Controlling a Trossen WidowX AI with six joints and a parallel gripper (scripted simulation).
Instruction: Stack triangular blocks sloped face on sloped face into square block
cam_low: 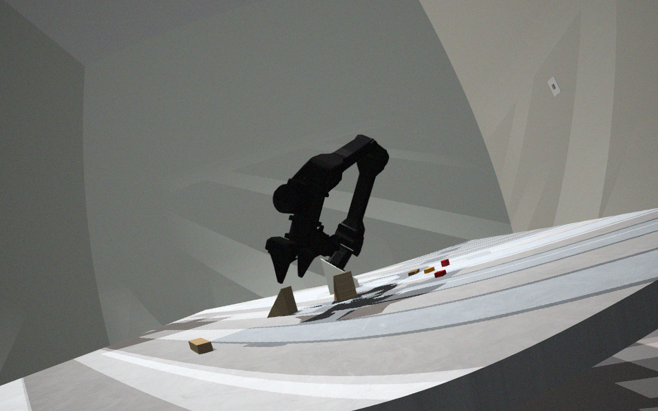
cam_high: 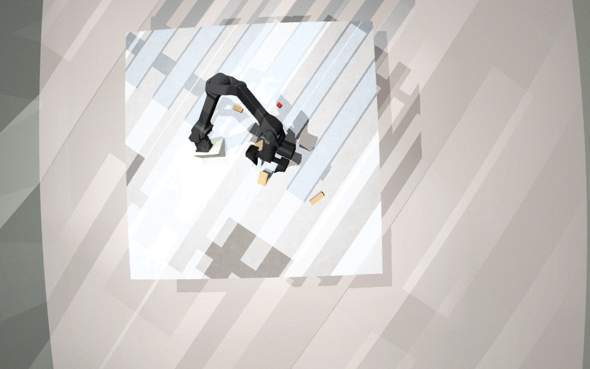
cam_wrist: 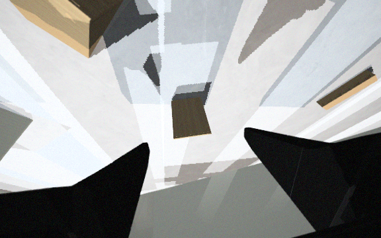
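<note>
Now: gripper tip 60 mm above the tan wooden triangular block, 30 mm to the left of it and 10 mm past it. The rest, counted from my gripper tip: orange piece: 330 mm to the left, 100 mm behind, 70 mm below; low tan block: 250 mm ahead, 130 mm to the right, 70 mm below.
</note>
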